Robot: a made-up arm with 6 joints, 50 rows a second.
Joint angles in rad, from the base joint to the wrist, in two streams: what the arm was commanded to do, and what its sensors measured. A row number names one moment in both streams.
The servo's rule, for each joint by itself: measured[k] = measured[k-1] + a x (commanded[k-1-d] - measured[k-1]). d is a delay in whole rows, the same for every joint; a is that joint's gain. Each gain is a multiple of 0.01, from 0.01 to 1. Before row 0 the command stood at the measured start. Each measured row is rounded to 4 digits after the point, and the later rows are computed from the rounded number. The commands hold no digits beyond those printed.
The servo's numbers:
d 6
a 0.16 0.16 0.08 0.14 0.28 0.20
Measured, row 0:
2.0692 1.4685 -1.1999 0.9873 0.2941 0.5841
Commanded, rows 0 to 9:
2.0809 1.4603 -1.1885 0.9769 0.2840 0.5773
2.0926 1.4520 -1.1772 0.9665 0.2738 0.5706
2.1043 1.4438 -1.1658 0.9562 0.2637 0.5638
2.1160 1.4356 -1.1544 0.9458 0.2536 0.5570
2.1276 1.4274 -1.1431 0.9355 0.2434 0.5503
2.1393 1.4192 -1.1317 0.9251 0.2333 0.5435
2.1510 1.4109 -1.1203 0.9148 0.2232 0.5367
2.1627 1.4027 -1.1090 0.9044 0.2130 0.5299
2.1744 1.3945 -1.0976 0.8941 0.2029 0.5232
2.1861 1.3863 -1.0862 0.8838 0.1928 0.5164
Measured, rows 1 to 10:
2.0692 1.4685 -1.1999 0.9873 0.2941 0.5841
2.0692 1.4685 -1.1999 0.9873 0.2941 0.5841
2.0692 1.4685 -1.1999 0.9873 0.2941 0.5841
2.0692 1.4685 -1.1999 0.9873 0.2941 0.5841
2.0692 1.4685 -1.1999 0.9873 0.2941 0.5841
2.0692 1.4685 -1.1999 0.9873 0.2941 0.5841
2.0711 1.4672 -1.1990 0.9858 0.2913 0.5827
2.0745 1.4648 -1.1973 0.9831 0.2864 0.5803
2.0793 1.4614 -1.1948 0.9793 0.2800 0.5770
2.0852 1.4573 -1.1916 0.9746 0.2726 0.5730

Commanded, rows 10 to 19:
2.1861 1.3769 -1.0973 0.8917 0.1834 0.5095
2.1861 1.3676 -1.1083 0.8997 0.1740 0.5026
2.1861 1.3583 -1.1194 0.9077 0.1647 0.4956
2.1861 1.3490 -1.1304 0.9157 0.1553 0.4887
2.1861 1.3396 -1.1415 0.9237 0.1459 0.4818
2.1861 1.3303 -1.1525 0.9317 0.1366 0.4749
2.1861 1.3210 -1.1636 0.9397 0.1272 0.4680
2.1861 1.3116 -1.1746 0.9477 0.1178 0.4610
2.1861 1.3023 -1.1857 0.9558 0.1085 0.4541
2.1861 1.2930 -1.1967 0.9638 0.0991 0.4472
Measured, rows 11 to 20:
2.0920 1.4525 -1.1877 0.9691 0.2644 0.5685
2.0996 1.4472 -1.1832 0.9629 0.2557 0.5635
2.1078 1.4414 -1.1782 0.9562 0.2466 0.5581
2.1166 1.4352 -1.1727 0.9489 0.2372 0.5525
2.1258 1.4287 -1.1667 0.9412 0.2276 0.5466
2.1354 1.4219 -1.1603 0.9332 0.2179 0.5406
2.1435 1.4147 -1.1553 0.9274 0.2082 0.5344
2.1503 1.4072 -1.1515 0.9235 0.1986 0.5280
2.1560 1.3994 -1.1489 0.9213 0.1891 0.5215
2.1608 1.3913 -1.1474 0.9205 0.1796 0.5149

